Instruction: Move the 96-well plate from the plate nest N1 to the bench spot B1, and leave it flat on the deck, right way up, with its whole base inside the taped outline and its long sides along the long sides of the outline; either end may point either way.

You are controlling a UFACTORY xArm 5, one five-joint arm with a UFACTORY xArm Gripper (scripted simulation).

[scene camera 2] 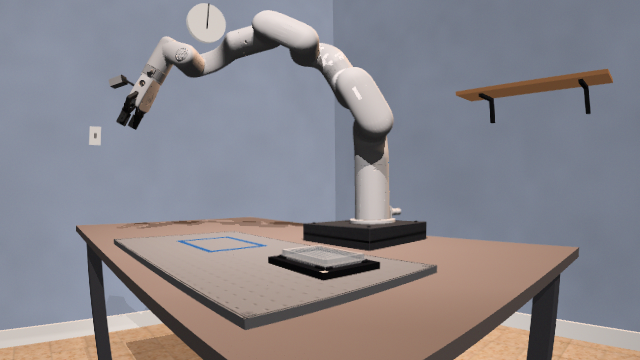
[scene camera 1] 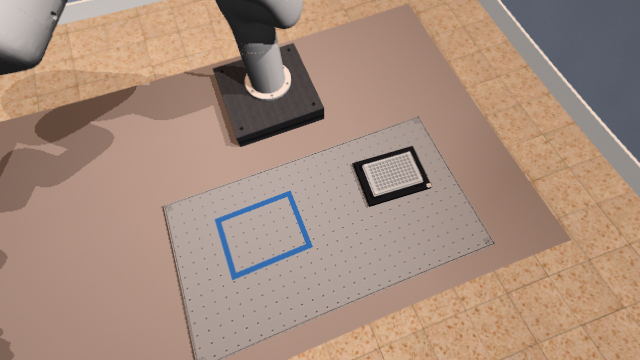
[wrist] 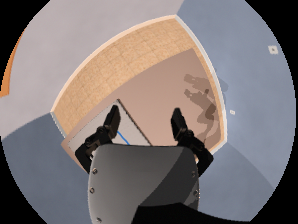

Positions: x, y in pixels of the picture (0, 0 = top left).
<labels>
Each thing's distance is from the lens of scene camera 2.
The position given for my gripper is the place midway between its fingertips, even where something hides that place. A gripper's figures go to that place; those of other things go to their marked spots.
my gripper (scene camera 2: 126, 126): 121 cm
96-well plate (scene camera 2: 324, 256): 62 cm
black plate nest (scene camera 2: 305, 269): 60 cm
</labels>
